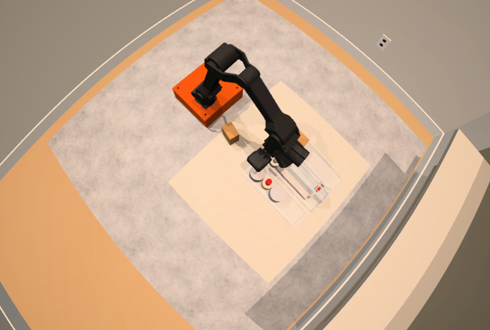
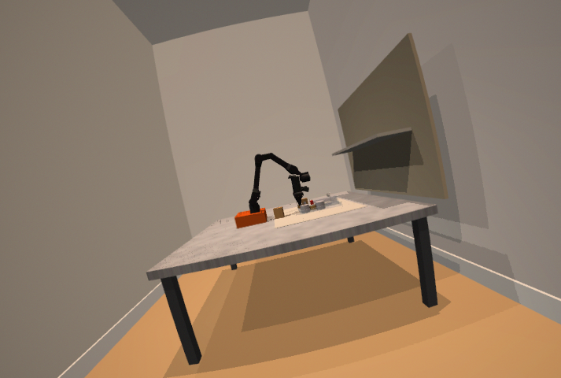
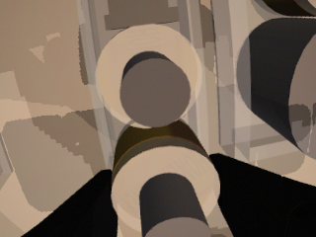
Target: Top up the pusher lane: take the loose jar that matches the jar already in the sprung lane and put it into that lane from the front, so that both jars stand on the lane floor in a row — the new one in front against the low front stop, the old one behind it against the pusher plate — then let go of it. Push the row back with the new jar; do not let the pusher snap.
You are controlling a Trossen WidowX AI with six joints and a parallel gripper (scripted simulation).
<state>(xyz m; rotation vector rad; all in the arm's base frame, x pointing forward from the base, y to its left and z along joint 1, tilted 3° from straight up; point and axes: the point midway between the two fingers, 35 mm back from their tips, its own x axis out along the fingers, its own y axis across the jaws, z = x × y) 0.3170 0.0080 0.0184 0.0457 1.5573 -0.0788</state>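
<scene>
Right now my gripper tip is 16 cm short of the clear pusher lane, 1 cm to the right of it and 3 cm above it. The rest, counted from my gripper tip: red marker 22 cm ahead, 2 cm to the left, 3 cm above; brown box 16 cm behind, 4 cm to the right, 1 cm below.
</scene>
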